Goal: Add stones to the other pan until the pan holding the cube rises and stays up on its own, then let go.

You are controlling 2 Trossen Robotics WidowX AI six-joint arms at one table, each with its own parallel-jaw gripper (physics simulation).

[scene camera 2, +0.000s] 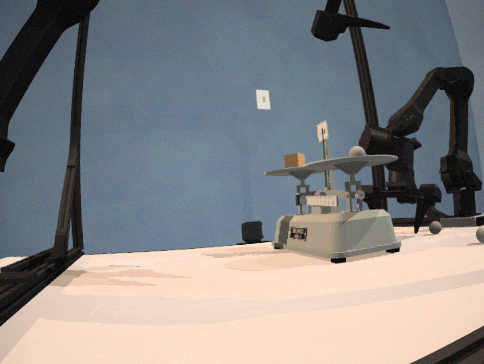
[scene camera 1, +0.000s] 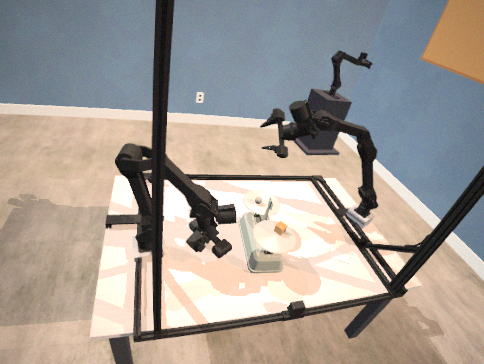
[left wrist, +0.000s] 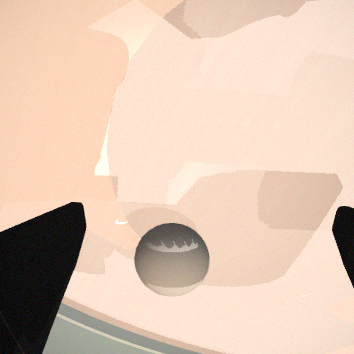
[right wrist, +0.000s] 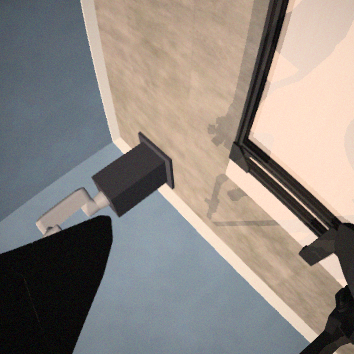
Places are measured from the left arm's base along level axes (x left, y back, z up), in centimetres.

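Pixels of known places: left gripper, between the fingertips: (scene camera 2: pixel 395 232) (scene camera 1: pixel 212 249) (left wrist: pixel 215 218); right gripper, between the fingertips: (scene camera 1: pixel 260 137) (right wrist: pixel 230 233); left arm's base, origin of its link: (scene camera 2: pixel 465 216) (scene camera 1: pixel 147 244); right arm's base, origin of its link: (scene camera 1: pixel 362 212).
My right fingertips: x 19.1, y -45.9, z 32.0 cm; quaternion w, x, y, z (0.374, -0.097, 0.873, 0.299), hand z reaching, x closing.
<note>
Ahead of a thing's pixels: the offset from my right fingertips to its top centre. "*": to the spot under its first point.
A grey-green balance scale @[dx -25.6, dy +3.9, dz -10.9 cm] (scene camera 1: pixel 265 262) (scene camera 2: pixel 345 232) (left wrist: pixel 85 330) stands on the table. An orange cube @[dx -33.3, dy +3.2, dz -15.6 cm] (scene camera 1: pixel 280 228) (scene camera 2: pixel 294 160) sits on one pan @[* dx -39.4, dy +1.1, dz -18.6 cm] (scene camera 1: pixel 292 243) (scene camera 2: pixel 276 173), which appears lower in scene camera 2. A grey stone @[dx -16.7, dy +3.9, dz -17.0 cm] (scene camera 1: pixel 258 200) (scene camera 2: pixel 357 151) sits on the other, higher pan @[* dx -11.6, dy +4.2, dz -19.9 cm] (scene camera 2: pixel 382 159). My left gripper (scene camera 1: pixel 209 250) (left wrist: pixel 215 218) is open, low beside the scale; in its wrist view a loose round stone @[dx -25.7, dy +20.7, dz -31.4 cm] (left wrist: pixel 172 259) shows between and beyond the fingers. My right gripper (scene camera 1: pixel 263 136) is open and empty, high above the table's far side.
Scene camera 2 shows one stone @[dx -17.6, dy +27.8, dz -31.4 cm] (scene camera 2: pixel 435 227) near a left finger and another @[* dx -1.1, dy +15.3, dz -32.7 cm] (scene camera 2: pixel 482 234) at the picture's right edge. A black frame post (scene camera 1: pixel 161 100) rises at the table's left. A small black box @[* dx -56.6, dy +5.7, dz -29.0 cm] (scene camera 1: pixel 296 308) (scene camera 2: pixel 252 231) sits on the frame's near rail.
</note>
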